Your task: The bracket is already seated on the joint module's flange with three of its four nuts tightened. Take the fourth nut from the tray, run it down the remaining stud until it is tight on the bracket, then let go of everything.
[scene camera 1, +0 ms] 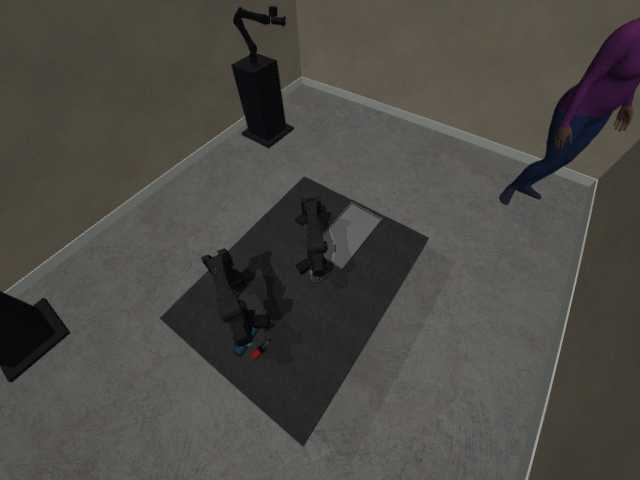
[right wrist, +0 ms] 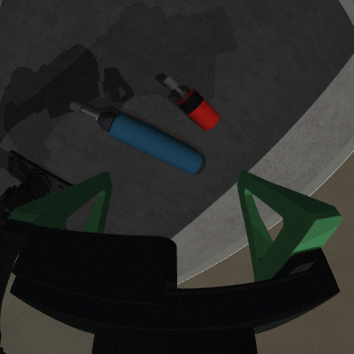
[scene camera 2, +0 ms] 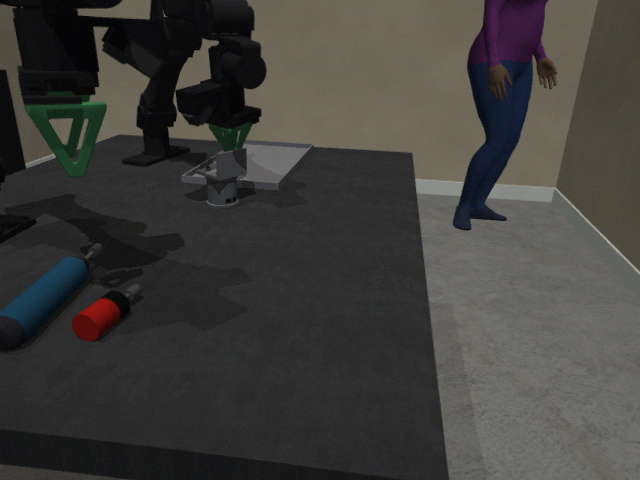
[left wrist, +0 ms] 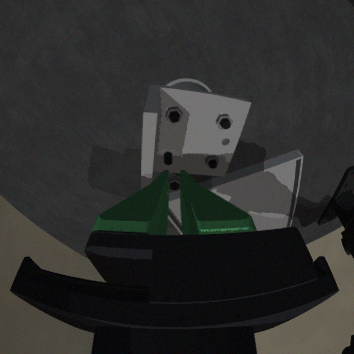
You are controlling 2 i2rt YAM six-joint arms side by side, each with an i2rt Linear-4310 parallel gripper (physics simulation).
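Seen in the pictures: left gripper, between the fingertips: [scene camera 2: 233, 159] [left wrist: 174, 177]; right gripper, between the fingertips: [right wrist: 174, 177] [scene camera 2: 71, 166]; left arm's base, origin of its link: [scene camera 2: 158, 157] [left wrist: 339, 196]; right arm's base, origin of its link: [scene camera 1: 239, 286] [right wrist: 41, 178].
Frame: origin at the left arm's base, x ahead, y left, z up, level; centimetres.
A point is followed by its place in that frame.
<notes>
The pale grey bracket [scene camera 2: 232, 163] {x 37.5, y -26.6, z 8.7 cm} [left wrist: 210, 117] {x 32.8, y -26.8, z 6.6 cm} sits on the joint module [scene camera 2: 222, 192] {x 35.8, y -27.8, z 3.0 cm}. In the left wrist view, three nuts, one at the upper left [left wrist: 173, 115] {x 35.3, y -27.8, z 7.4 cm}, one at the upper right [left wrist: 224, 121] {x 32.0, y -26.7, z 7.4 cm} and one at the lower right [left wrist: 212, 161] {x 33.1, y -23.4, z 7.3 cm}, are on its face; a bare dark stud [left wrist: 168, 158] {x 36.4, y -24.6, z 7.4 cm} shows at the lower left. My left gripper [left wrist: 174, 177] {x 36.2, y -23.8, z 8.7 cm} [scene camera 2: 232, 148] {x 36.2, y -23.8, z 8.7 cm} is shut on a small dark nut [left wrist: 174, 185] {x 36.2, y -23.5, z 9.2 cm}, close by the bare-stud side of the bracket; its height over the stud is unclear. My right gripper [right wrist: 174, 177] {x 42.2, y -68.8, z 18.2 cm} is open and empty, above the tools. The grey tray [scene camera 1: 364, 221] {x 26.5, y 19.7, z 0.4 cm} [scene camera 2: 294, 161] {x 34.1, y 11.2, z 0.4 cm} [left wrist: 299, 159] {x 19.2, y -16.0, z 1.3 cm} lies behind the module.
A blue-handled tool [right wrist: 155, 144] {x 37.6, y -70.5, z 4.0 cm} [scene camera 2: 49, 297] {x 39.3, y -72.1, z 3.1 cm} [scene camera 1: 240, 349] {x 39.9, y -76.1, z 3.9 cm} and a shorter red-handled tool [right wrist: 202, 114] {x 45.7, y -71.5, z 3.4 cm} [scene camera 2: 98, 317] {x 47.0, y -73.1, z 2.8 cm} [scene camera 1: 256, 353] {x 46.0, y -71.7, z 3.4 cm} lie on the dark table [scene camera 1: 310, 382] {x 70.7, y -61.3, z 0.0 cm} [scene camera 2: 310, 335] {x 68.2, y -63.2, z 0.0 cm} below my right gripper. A person [scene camera 1: 584, 103] [scene camera 2: 501, 98] stands beyond the table.
</notes>
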